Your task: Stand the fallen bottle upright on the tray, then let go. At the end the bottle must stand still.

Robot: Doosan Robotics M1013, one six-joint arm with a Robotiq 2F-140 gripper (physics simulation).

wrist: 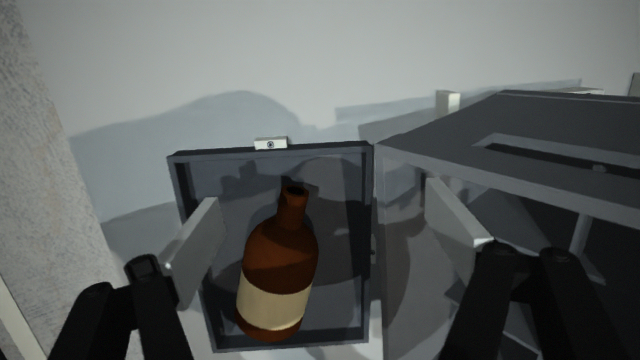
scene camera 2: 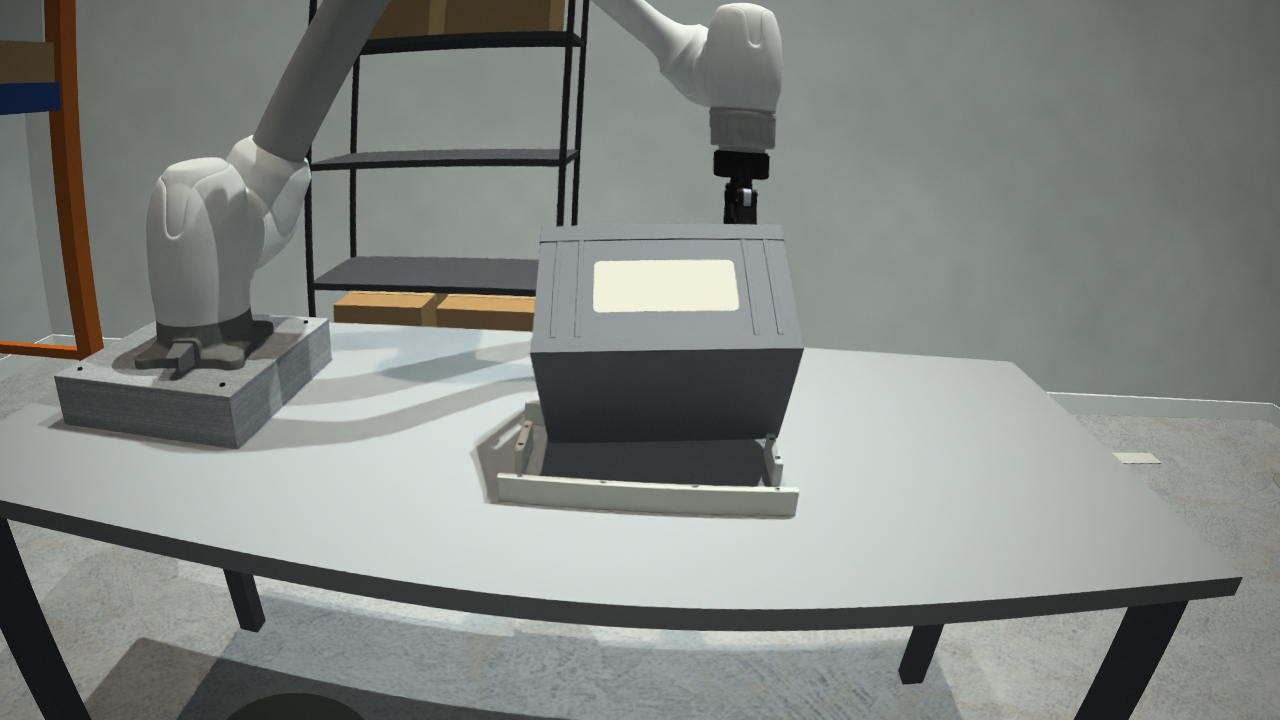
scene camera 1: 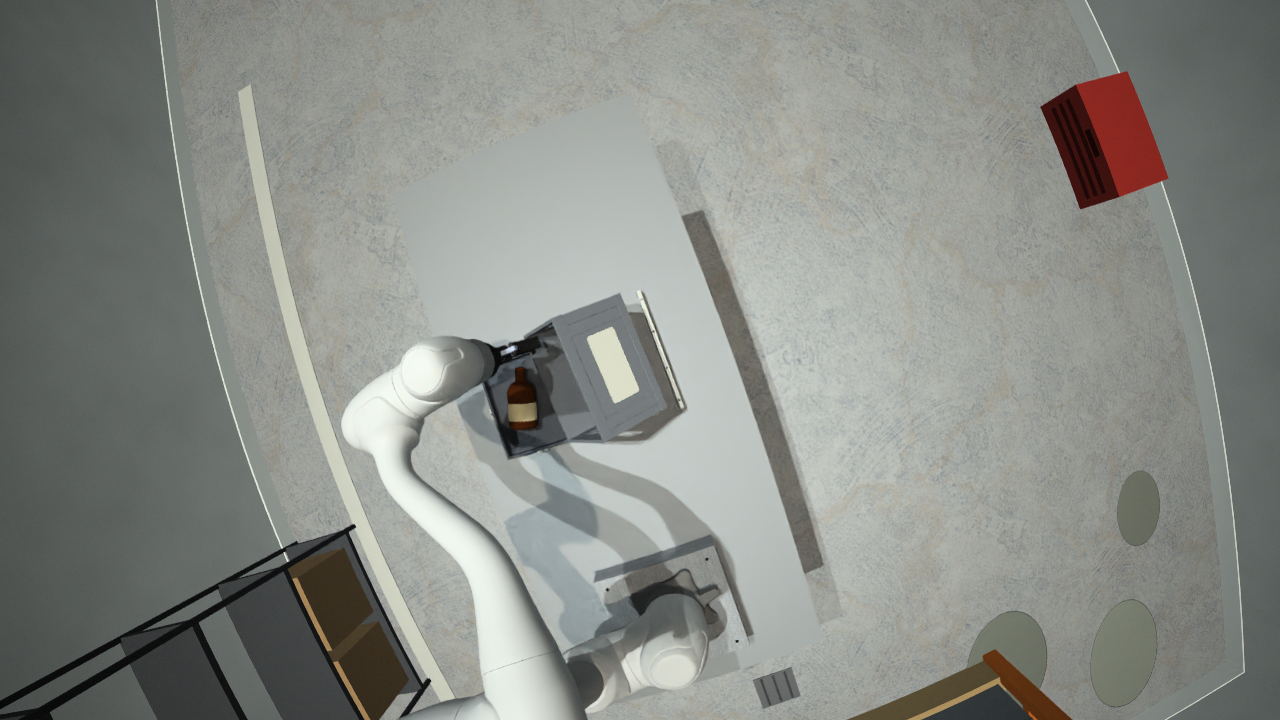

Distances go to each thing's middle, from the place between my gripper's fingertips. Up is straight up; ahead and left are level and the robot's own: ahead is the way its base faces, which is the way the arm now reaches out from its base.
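Labels:
I find the brown bottle [scene camera 1: 522, 409] 9 cm behind my hand, 7 cm to the left of it and 9 cm below it. The shallow dark tray [scene camera 1: 549, 432] is 11 cm behind my hand, 7 cm to the left of it and 12 cm below it. Counted from my hand again, the grey crate [wrist: 538, 169] is 14 cm to the right, 13 cm behind and 1 cm above, whereas the pale strip [scene camera 2: 555, 491] is 30 cm to the right, 17 cm behind and 12 cm below. Going by their middles, the strip is the farthest from my hand of the things named here.

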